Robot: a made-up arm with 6 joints. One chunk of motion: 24 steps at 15 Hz.
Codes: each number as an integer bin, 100 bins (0 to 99) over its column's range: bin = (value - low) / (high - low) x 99, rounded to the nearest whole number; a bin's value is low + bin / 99 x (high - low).
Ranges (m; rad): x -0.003..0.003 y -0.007..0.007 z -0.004..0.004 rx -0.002..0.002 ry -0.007..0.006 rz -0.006..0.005
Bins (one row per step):
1: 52 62 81 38 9 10
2: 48 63 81 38 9 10
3: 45 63 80 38 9 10
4: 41 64 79 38 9 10
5: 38 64 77 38 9 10
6: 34 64 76 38 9 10
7: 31 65 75 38 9 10
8: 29 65 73 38 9 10
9: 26 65 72 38 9 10
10: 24 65 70 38 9 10
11: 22 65 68 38 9 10
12: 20 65 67 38 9 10
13: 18 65 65 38 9 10
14: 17 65 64 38 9 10
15: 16 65 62 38 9 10
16: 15 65 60 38 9 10
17: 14 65 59 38 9 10
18: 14 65 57 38 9 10
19: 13 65 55 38 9 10
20: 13 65 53 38 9 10
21: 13 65 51 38 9 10
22: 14 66 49 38 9 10
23: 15 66 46 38 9 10
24: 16 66 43 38 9 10
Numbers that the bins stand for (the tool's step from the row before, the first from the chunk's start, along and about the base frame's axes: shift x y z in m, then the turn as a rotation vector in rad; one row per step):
1: 0.00015 0.00177 0.00255 -0.00046 -0.00582 -0.00489
2: -0.00009 0.00191 0.00255 -0.00046 -0.00582 -0.00489
3: -0.00027 0.00191 0.00246 -0.00046 -0.00582 -0.00489
4: -0.00052 0.00205 0.00238 -0.00046 -0.00582 -0.00489
5: -0.00070 0.00205 0.00222 -0.00046 -0.00582 -0.00489
6: -0.00094 0.00205 0.00214 -0.00046 -0.00582 -0.00489
7: -0.00112 0.00219 0.00206 -0.00046 -0.00582 -0.00489
8: -0.00124 0.00219 0.00190 -0.00046 -0.00582 -0.00489
9: -0.00142 0.00219 0.00182 -0.00046 -0.00582 -0.00489
10: -0.00155 0.00219 0.00166 -0.00046 -0.00582 -0.00489
11: -0.00167 0.00219 0.00149 -0.00046 -0.00582 -0.00489
12: -0.00179 0.00219 0.00141 -0.00046 -0.00582 -0.00489
13: -0.00191 0.00219 0.00125 -0.00046 -0.00582 -0.00489
14: -0.00197 0.00219 0.00117 -0.00046 -0.00582 -0.00489
15: -0.00203 0.00219 0.00101 -0.00046 -0.00582 -0.00489
16: -0.00209 0.00219 0.00085 -0.00046 -0.00582 -0.00489
17: -0.00215 0.00219 0.00077 -0.00046 -0.00582 -0.00489
18: -0.00215 0.00219 0.00061 -0.00046 -0.00582 -0.00489
19: -0.00221 0.00219 0.00044 -0.00046 -0.00582 -0.00489
20: -0.00221 0.00219 0.00028 -0.00046 -0.00582 -0.00489
21: -0.00221 0.00219 0.00012 -0.00046 -0.00582 -0.00489
22: -0.00215 0.00233 -0.00004 -0.00046 -0.00582 -0.00489
23: -0.00209 0.00233 -0.00028 -0.00046 -0.00582 -0.00489
24: -0.00203 0.00233 -0.00053 -0.00046 -0.00582 -0.00489

